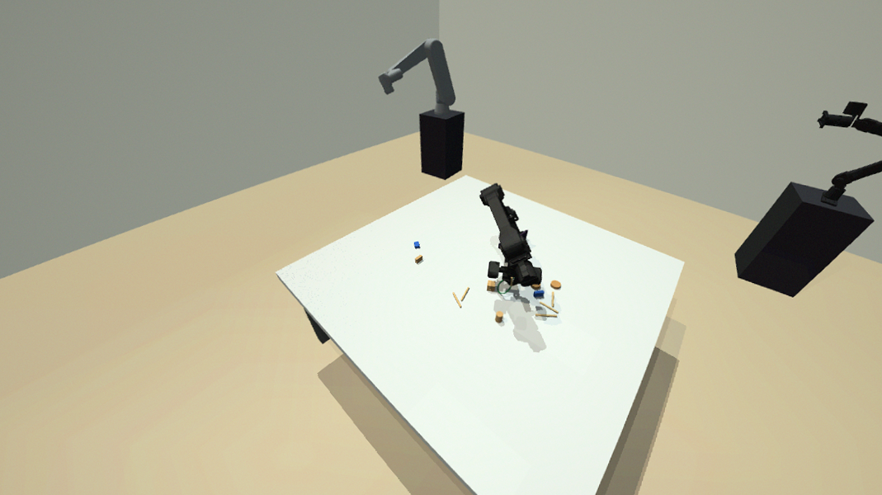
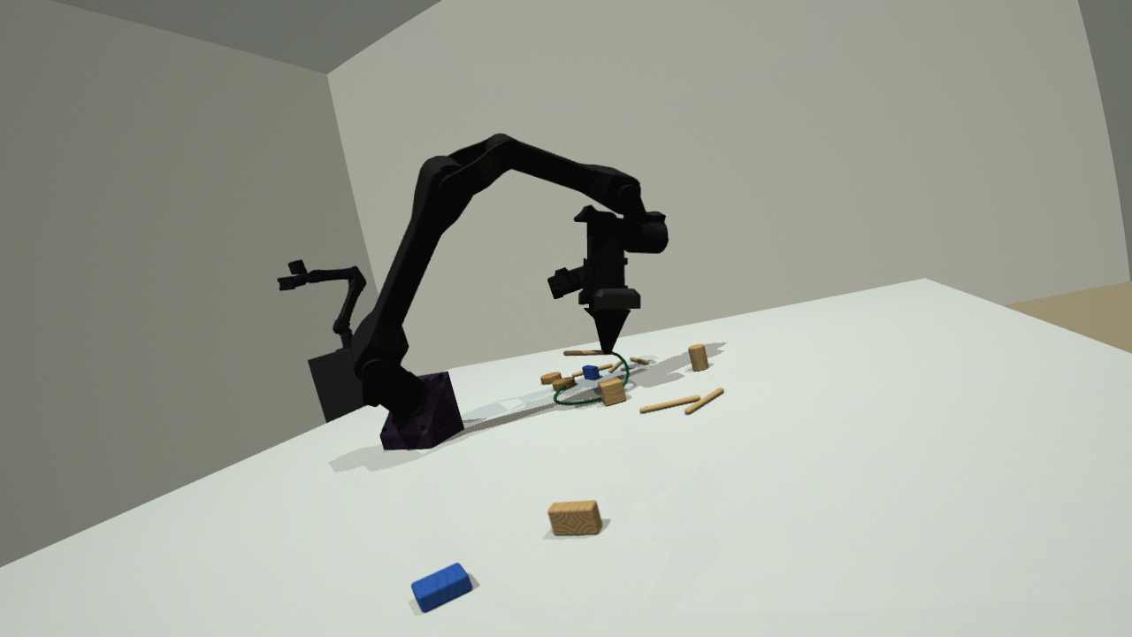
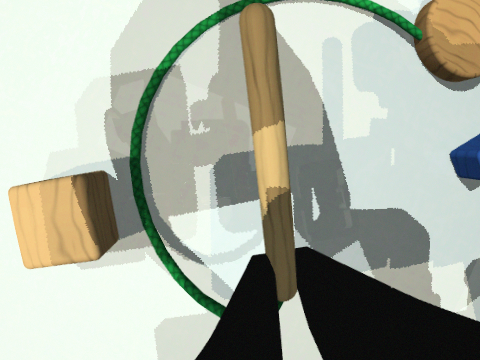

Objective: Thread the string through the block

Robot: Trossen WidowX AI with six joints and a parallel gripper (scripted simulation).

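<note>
My gripper tip is now 130 mm short of the wooden cylinder, 20 mm to the right of it and 40 mm above it. Also, from my gripper tip: small wooden cube (10 mm ahead, 70 mm to the right, 40 mm below); then thin wooden stick (10 mm behind, 10 mm to the right, 10 mm above).
</note>
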